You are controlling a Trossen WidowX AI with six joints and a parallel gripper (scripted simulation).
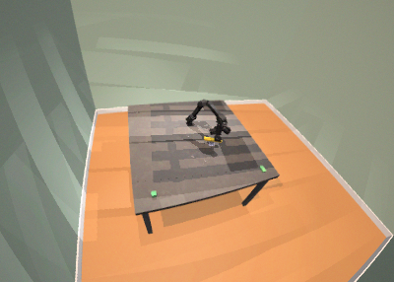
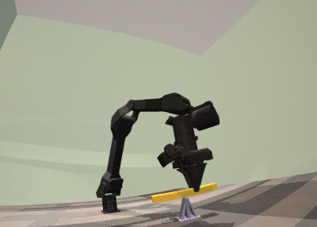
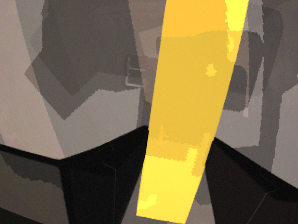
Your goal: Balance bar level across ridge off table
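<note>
Now: gripper tip 1 cm past the yellow bar and 3 cm to the left of it. The rest, counted from my gripper tip: small grey ridge stand: 1 cm behind, 2 cm to the right, 4 cm below.
</note>
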